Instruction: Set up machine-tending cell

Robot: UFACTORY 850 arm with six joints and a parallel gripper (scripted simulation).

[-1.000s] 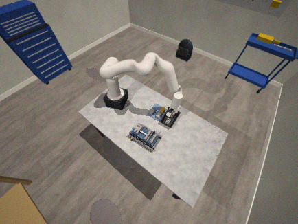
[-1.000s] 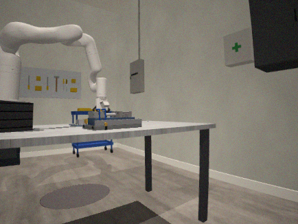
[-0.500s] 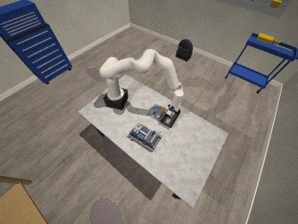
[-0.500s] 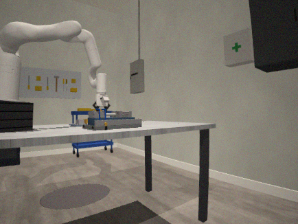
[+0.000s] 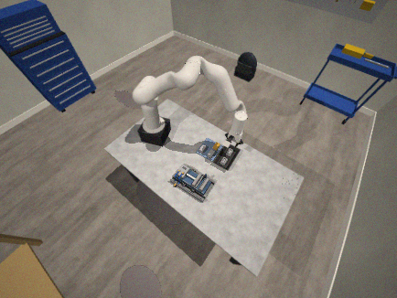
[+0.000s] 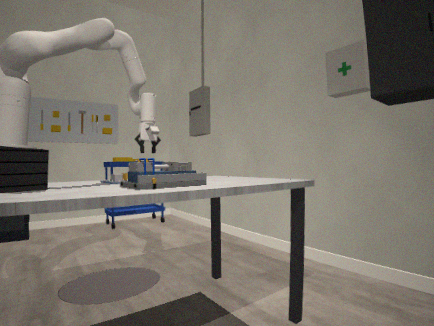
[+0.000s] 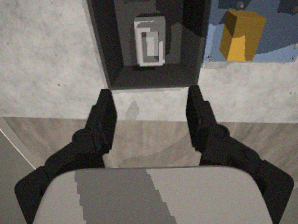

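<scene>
The grey aluminium blank lies 200 mm behind my hand, 120 mm to the right of it and 140 mm below it. Also, from my hand: blue vise body 80 mm behind, 400 mm to the right, 130 mm below; brass blank 130 mm behind, 20 mm to the right, 140 mm below.
</scene>
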